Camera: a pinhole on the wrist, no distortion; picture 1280 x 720 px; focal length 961.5 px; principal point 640.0 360.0 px. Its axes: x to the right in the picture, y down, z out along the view. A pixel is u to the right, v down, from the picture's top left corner.
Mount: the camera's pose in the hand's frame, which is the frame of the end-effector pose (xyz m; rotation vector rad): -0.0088 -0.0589 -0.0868 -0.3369 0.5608 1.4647
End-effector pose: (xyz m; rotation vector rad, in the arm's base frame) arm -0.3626 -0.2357 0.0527 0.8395 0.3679 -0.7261
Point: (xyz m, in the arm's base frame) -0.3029 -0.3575 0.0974
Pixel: 402.4 163.5
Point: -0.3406 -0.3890 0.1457
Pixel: 271.1 355.4
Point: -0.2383 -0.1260 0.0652
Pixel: outside the picture
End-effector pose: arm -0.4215 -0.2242 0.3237 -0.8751 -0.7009 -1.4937
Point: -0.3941 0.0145 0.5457
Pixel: 166.2 325.6
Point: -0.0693 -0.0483 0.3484
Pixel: 998.0 661.9
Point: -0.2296 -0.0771 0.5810
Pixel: 598.0 190.9
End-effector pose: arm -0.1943 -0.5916 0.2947 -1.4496 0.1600 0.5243
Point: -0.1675 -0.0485 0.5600
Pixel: outside the picture
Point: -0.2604 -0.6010 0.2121
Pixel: 1219.0 626.1
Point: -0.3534 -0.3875 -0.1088
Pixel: 1164.9 347.1
